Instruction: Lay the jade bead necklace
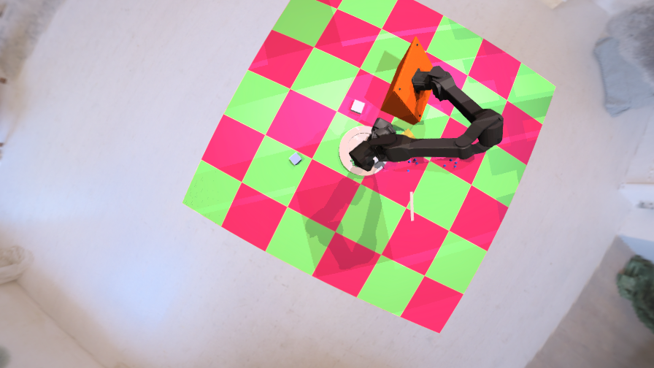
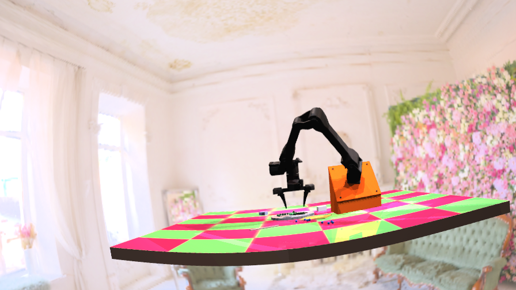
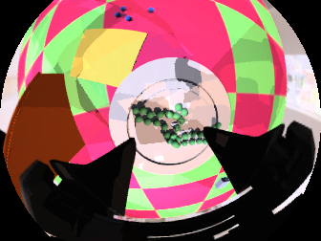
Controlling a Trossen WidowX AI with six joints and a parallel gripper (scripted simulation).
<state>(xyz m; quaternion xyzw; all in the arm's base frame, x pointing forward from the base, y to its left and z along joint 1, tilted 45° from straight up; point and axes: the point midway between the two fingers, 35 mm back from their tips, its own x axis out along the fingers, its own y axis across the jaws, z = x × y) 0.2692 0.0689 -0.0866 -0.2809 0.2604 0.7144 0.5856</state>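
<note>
Now: gripper tip 30 mm above the round bead board, 10 mm to the left of it and 10 mm short of it. Round my gripper tip: pale blue cube (220 mm to the right, 190 mm ahead, 40 mm below); white cube (130 mm to the right, 120 mm behind, 30 mm below); yellow patch (120 mm to the left, 90 mm behind, 40 mm below).
</note>
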